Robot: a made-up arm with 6 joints.
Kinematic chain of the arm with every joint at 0, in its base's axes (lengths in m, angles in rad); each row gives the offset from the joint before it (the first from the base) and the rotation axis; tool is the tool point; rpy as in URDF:
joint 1: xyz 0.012 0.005 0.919 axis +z
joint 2: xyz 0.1 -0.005 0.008 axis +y
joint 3: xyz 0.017 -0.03 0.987 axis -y
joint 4: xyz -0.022 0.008 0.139 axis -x
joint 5: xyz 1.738 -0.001 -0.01 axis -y
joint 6: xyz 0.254 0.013 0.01 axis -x
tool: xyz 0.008 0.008 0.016 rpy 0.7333 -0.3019 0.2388
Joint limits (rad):
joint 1: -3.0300..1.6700
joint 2: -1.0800..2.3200
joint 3: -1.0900..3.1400
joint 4: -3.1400..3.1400
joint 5: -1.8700..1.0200
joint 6: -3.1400..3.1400
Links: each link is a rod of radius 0.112 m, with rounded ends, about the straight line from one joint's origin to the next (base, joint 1, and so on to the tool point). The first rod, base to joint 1, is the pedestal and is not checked.
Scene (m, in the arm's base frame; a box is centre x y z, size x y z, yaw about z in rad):
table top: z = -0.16
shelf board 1: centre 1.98 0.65 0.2 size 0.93 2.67 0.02 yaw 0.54
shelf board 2: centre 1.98 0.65 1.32 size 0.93 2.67 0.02 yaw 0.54
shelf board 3: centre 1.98 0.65 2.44 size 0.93 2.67 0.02 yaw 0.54
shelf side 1: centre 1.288 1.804 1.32 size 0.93 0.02 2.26 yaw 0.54
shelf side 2: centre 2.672 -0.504 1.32 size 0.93 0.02 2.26 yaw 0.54
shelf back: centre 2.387 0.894 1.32 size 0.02 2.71 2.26 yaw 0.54
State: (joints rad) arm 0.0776 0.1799 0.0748 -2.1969 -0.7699 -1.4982
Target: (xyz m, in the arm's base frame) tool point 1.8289 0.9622 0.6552
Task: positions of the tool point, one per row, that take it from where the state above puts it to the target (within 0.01 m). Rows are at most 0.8 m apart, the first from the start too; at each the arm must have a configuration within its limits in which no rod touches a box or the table.
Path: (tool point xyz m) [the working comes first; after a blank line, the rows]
Joints at the target: 0.4223 0.4166 -0.3561 -2.1449 -0.7907 -1.5021
Straight joint move there: touches shelf board 2.

1: 1.9698 0.0906 2.0012
2: 1.7040 -0.0626 2.0000
3: 1.4491 -0.1663 1.9333
4: 1.4753 0.2262 1.2375
5: 1.1035 0.5273 0.6552
6: 1.3680 0.6576 0.6938
7: 1.6141 0.8037 0.6939
8: 1.8290 0.9622 0.6553

